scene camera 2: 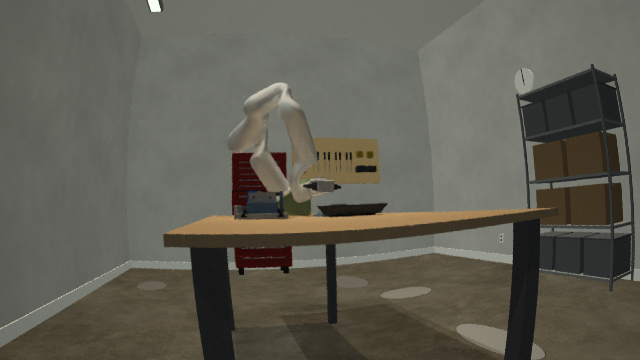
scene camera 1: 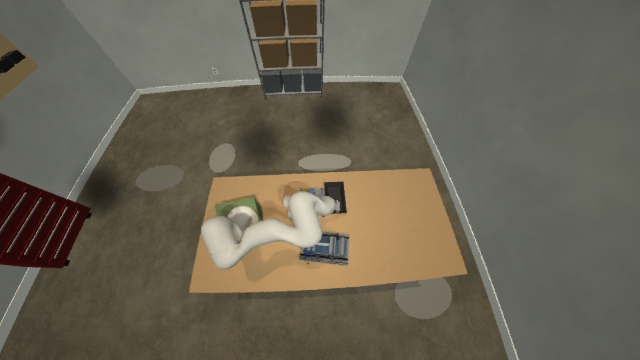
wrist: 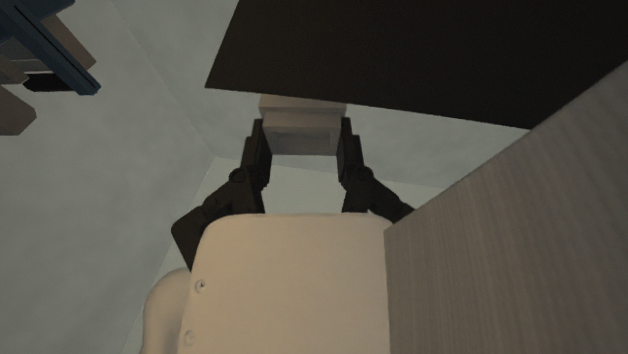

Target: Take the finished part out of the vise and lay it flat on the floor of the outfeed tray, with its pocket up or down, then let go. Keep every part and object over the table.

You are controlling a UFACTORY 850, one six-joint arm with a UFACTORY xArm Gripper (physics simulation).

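Note:
My gripper (scene camera 1: 338, 205) (scene camera 2: 326, 186) (wrist: 303, 131) is shut on the finished part, a grey block with a pocket (wrist: 305, 120). The gripper lies nearly level, low over the near end of the black outfeed tray (scene camera 1: 335, 191) (scene camera 2: 352, 209) (wrist: 390, 55). In the wrist view the part's pocket faces back toward the gripper, and the dark tray covers the part's far edge. Whether they touch is not clear. In scene camera 2 the gripper is a little above the tray's rim. The blue and grey vise (scene camera 1: 330, 247) (scene camera 2: 262, 206) (wrist: 45, 45) stands apart from the tray.
A small blue and orange item (scene camera 1: 312, 191) is left of the tray, partly behind the arm. A green block-like object (scene camera 1: 235, 206) (scene camera 2: 300, 206) stands by the arm's base. The wooden table (scene camera 1: 400, 225) (scene camera 2: 400, 222) (wrist: 500, 225) is close to the gripper's side in the wrist view.

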